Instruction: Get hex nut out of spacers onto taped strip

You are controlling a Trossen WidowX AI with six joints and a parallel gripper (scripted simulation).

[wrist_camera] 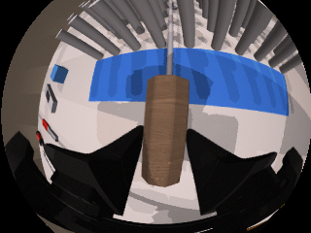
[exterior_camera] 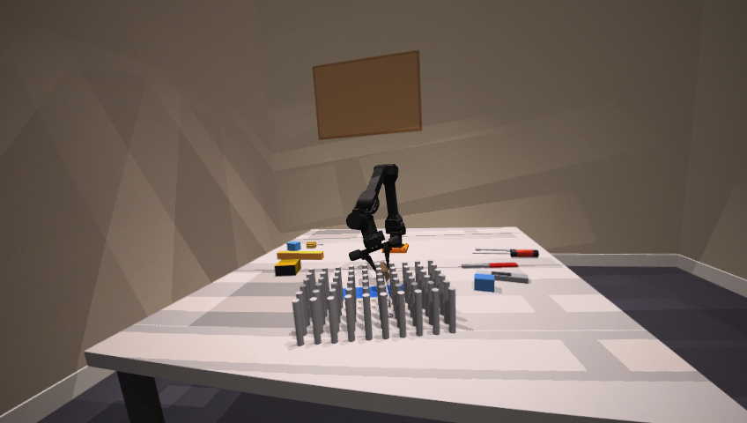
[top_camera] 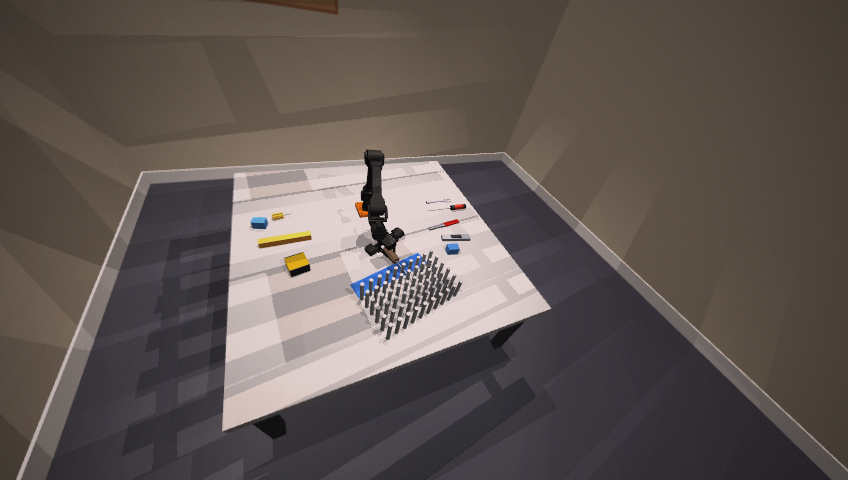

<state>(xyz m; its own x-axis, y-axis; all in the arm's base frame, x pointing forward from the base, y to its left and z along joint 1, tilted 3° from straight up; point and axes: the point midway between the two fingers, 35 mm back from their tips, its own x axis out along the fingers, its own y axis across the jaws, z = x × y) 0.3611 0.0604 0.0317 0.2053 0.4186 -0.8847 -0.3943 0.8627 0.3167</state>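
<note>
Right now my gripper tip is 80 mm short of the blue taped strip, 10 mm to the left of it and 40 mm above it. Round my gripper tip: grey tool: 120 mm behind, 380 mm to the left, 20 mm below; then red-handled tool: 220 mm behind, 330 mm to the left, 30 mm below; then wooden-handled tool: 100 mm ahead, 40 mm to the left.
</note>
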